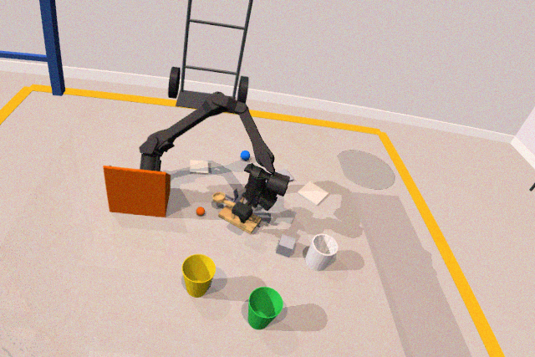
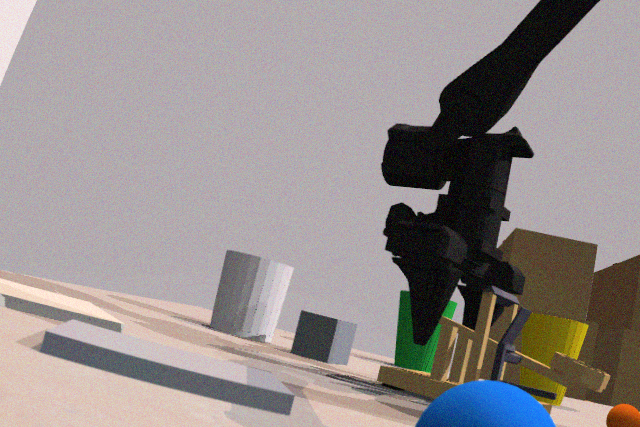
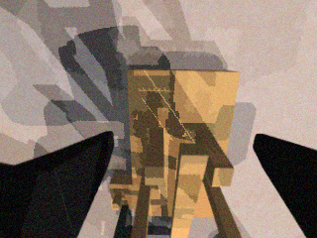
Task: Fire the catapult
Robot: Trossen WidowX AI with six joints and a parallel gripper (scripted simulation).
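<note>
Right now the orange ball is 17 cm behind my gripper tip, 3 cm below it and 2 cm to the left of it. From my gripper tip the other things lie so: grey cube 14 cm ahead, 11 cm to the right, 2 cm below; white mug 25 cm ahead, 15 cm to the right, 2 cm below; wooden catapult 6 cm behind, 5 cm to the left, 1 cm above.
</note>
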